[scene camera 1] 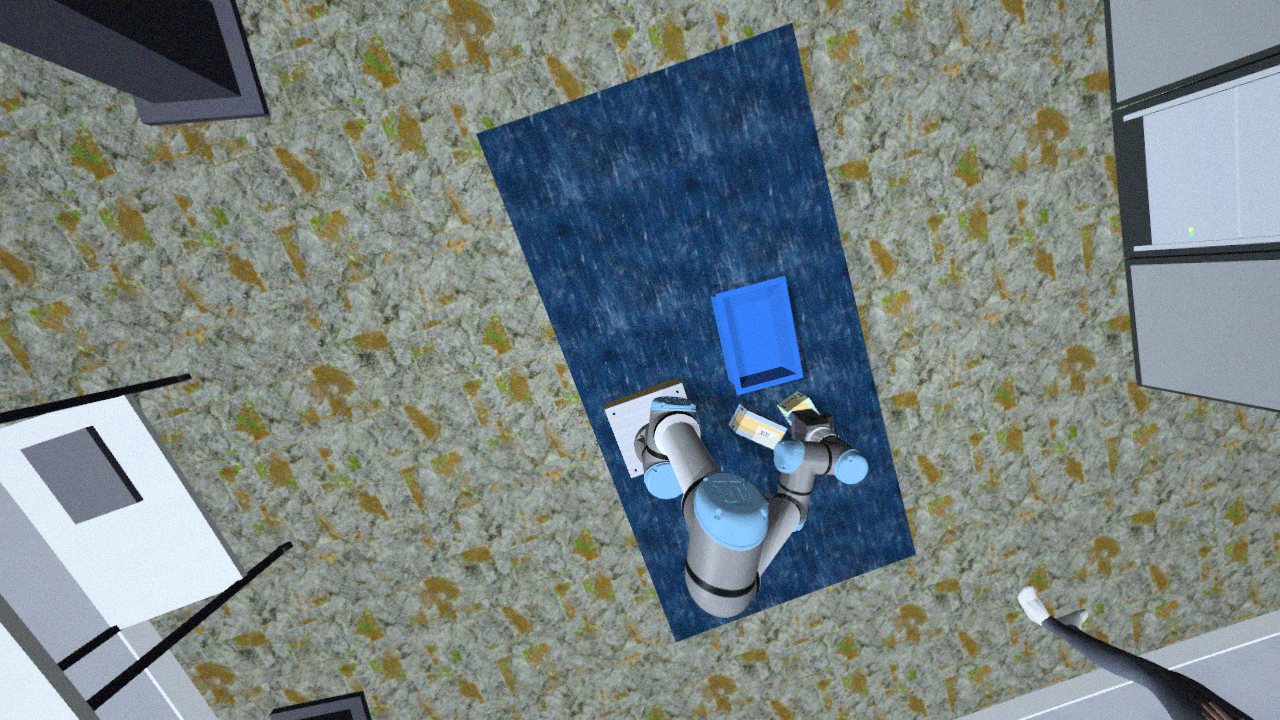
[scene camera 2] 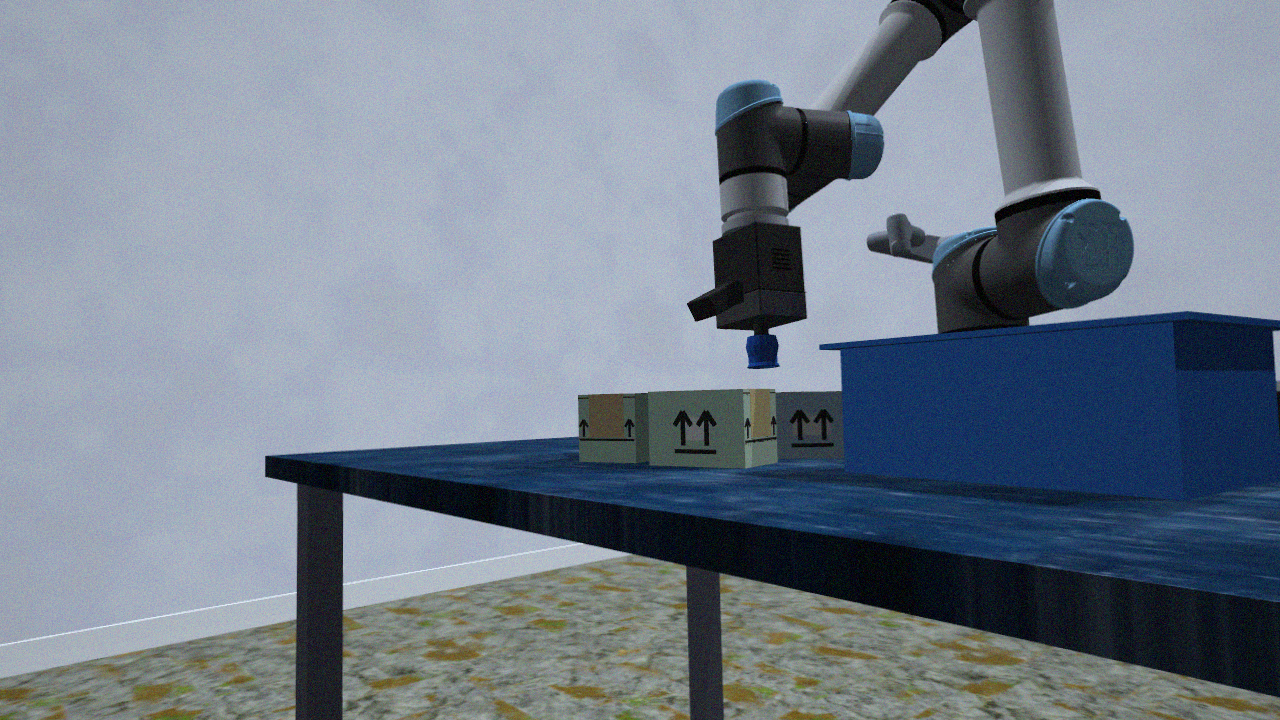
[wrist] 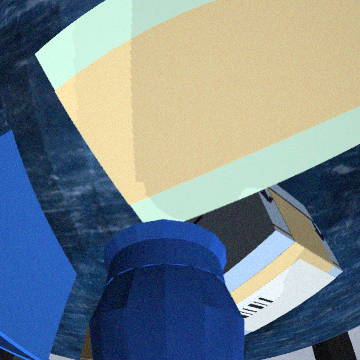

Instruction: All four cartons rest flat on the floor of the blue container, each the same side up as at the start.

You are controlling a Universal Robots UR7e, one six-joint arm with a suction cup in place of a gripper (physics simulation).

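Places are measured from the arm's base along level axes (x back, y left, z down), in centimetres.
Where they show: end effector, tool point: (scene camera 2: 763, 366) (wrist: 164, 266).
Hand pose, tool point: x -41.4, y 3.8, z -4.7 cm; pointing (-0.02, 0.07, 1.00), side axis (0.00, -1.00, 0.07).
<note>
Things, the pixels of their top centre, and the offset from my tool point. Level surfaces: height alone.
- mint carton with tan tape, middle of its top: (wrist: 257, 69) (scene camera 2: 711, 390) (scene camera 1: 807, 419) dz +2.4, dx -5.2, dy -2.6 cm
- carton with a white barcode label, middle of its top: (wrist: 231, 316) (scene camera 2: 806, 391) (scene camera 1: 761, 430) dz +2.8, dx +9.4, dy -4.1 cm
- mint carton, middle of its top: (scene camera 2: 637, 393) dz +2.6, dx -6.9, dy -16.4 cm
- blue container, middle of its top: (scene camera 2: 1033, 334) (scene camera 1: 760, 337) dz -1.5, dx +9.1, dy +25.9 cm
- table, its level: dz +10.5 cm
My suction gripper (scene camera 2: 762, 365) (wrist: 165, 230) is open, holding nothing, a small gap above a mint carton with tan tape (scene camera 1: 794, 404) (scene camera 2: 696, 429) (wrist: 225, 90). In the wrist view the cup overlaps this carton's near edge. A carton with a white barcode label (scene camera 1: 759, 428) (scene camera 2: 810, 426) (wrist: 282, 287) stands beside it. Another mint carton (scene camera 2: 612, 429) stands behind it in scene camera 2. These three stand on the table, arrows up in that view. The fourth carton is not clearly visible; the arm hides part of the table. The blue container (scene camera 1: 762, 333) (scene camera 2: 1011, 411) (wrist: 30, 240) shows no carton inside.
The arm stands on a white plate (scene camera 1: 621, 429) at the table's left side in scene camera 1. The container's near wall stands close to the mint and labelled cartons. The table (scene camera 1: 671, 214) (scene camera 2: 554, 483) extends beyond the container. A person's leg (scene camera 1: 1109, 658) shows off the table.
</note>
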